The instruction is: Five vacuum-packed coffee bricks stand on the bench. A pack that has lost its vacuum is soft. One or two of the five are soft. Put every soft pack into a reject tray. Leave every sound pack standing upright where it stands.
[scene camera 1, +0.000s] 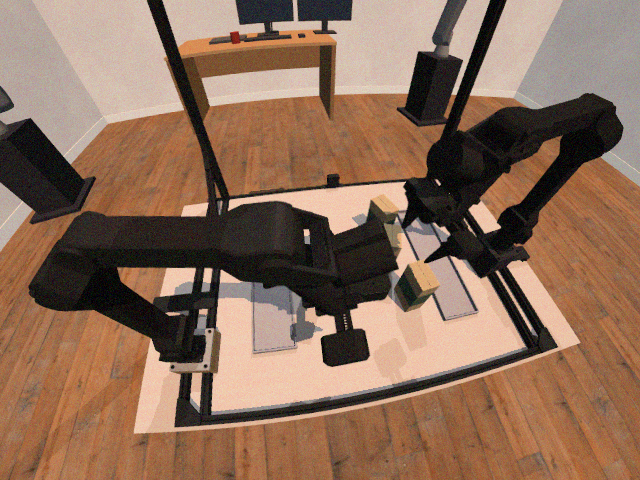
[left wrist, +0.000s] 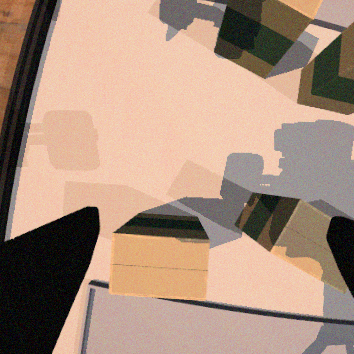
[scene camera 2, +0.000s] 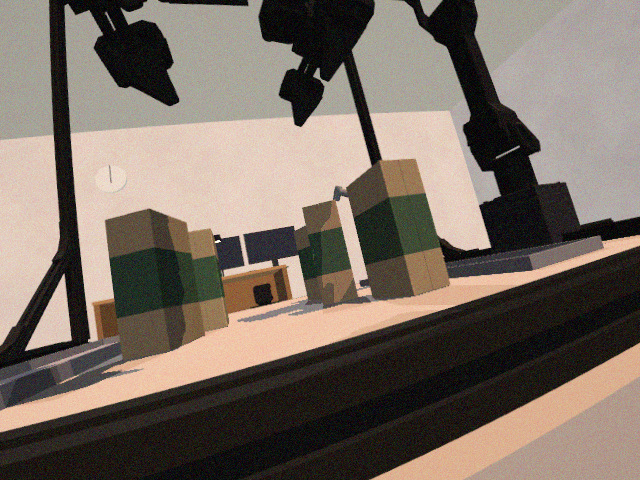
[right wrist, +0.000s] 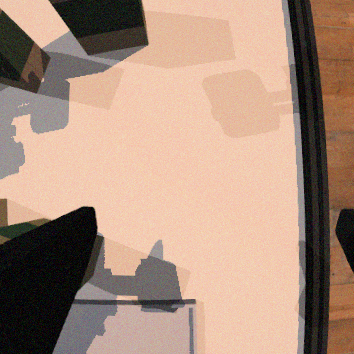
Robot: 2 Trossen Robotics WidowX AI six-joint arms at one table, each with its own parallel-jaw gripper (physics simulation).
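Where they show: left gripper, fingertip midpoint: [scene camera 1: 413, 244] [left wrist: 216, 223] [scene camera 2: 310, 105]; right gripper, fingertip midpoint: [scene camera 1: 353, 314] [scene camera 2: 158, 64] [right wrist: 218, 219]; left arm's base at its link origin: [scene camera 1: 499, 244] [scene camera 2: 520, 193]; right arm's base at its link origin: [scene camera 1: 191, 349].
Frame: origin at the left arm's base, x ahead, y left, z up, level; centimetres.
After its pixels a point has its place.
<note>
Coffee packs, green-banded, stand upright: one [scene camera 1: 417, 279] {x 33.9, y 3.4, z 3.7 cm} [scene camera 2: 400, 227] {x 33.8, y 6.5, z -3.4 cm} [left wrist: 159, 265] {x 31.8, y 2.6, z 3.8 cm} [right wrist: 107, 22] {x 34.1, y 2.9, z -4.5 cm} beside the right tray [scene camera 1: 460, 304] {x 17.2, y 10.0, z -9.9 cm} [scene camera 2: 563, 254] {x 20.1, y 13.2, z -9.6 cm} [left wrist: 150, 325] {x 19.1, y 4.3, z -9.9 cm}, a second [scene camera 1: 395, 240] {x 33.7, y -8.6, z 3.9 cm} [scene camera 2: 334, 253] {x 34.8, y -6.8, z -3.6 cm} [left wrist: 310, 240] {x 34.1, y -9.3, z 3.9 cm}, a third [scene camera 1: 383, 206] {x 31.0, y -21.1, z 3.8 cm} [scene camera 2: 306, 260] {x 32.8, y -22.8, z -2.6 cm} behind it. A fourth [scene camera 2: 147, 284] {x 57.2, y -3.0, z -3.6 cm} [left wrist: 265, 37] {x 53.9, y -7.0, z -1.9 cm} and fifth [scene camera 2: 208, 279] {x 51.1, y -14.2, z -3.3 cm} [left wrist: 327, 75] {x 50.6, y -14.1, z -2.4 cm} stand near the left tray [scene camera 1: 271, 333] {x 70.7, y 1.2, z -9.9 cm} [scene camera 2: 56, 364] {x 64.1, y -0.3, z -8.8 cm} [right wrist: 155, 327] {x 67.7, y 1.6, z -9.9 cm}. Which are soft cannot be told. My left gripper [scene camera 1: 416, 243] {x 36.9, y -0.1, z 14.5 cm} [scene camera 2: 313, 101] {x 36.9, y -0.1, z 14.5 cm} [left wrist: 216, 223] {x 36.9, y -0.1, z 14.5 cm} is open, empty, above the first two packs. My right gripper [scene camera 1: 347, 310] {x 53.4, y 8.6, z 11.1 cm} [right wrist: 218, 219] {x 53.4, y 8.6, z 11.1 cm} is open, empty, higher than the packs.
Black frame rails [scene camera 1: 361, 400] {x 54.1, y 22.8, z -8.8 cm} [scene camera 2: 361, 361] {x 50.6, y 24.1, z -8.2 cm} [left wrist: 15, 140] [right wrist: 314, 150] {x 50.5, y 22.7, z -8.2 cm} edge the bench. In scene camera 1 the right arm reaches across the left half and hides the two packs near the left tray. Both arms' shadows lie on the bench.
</note>
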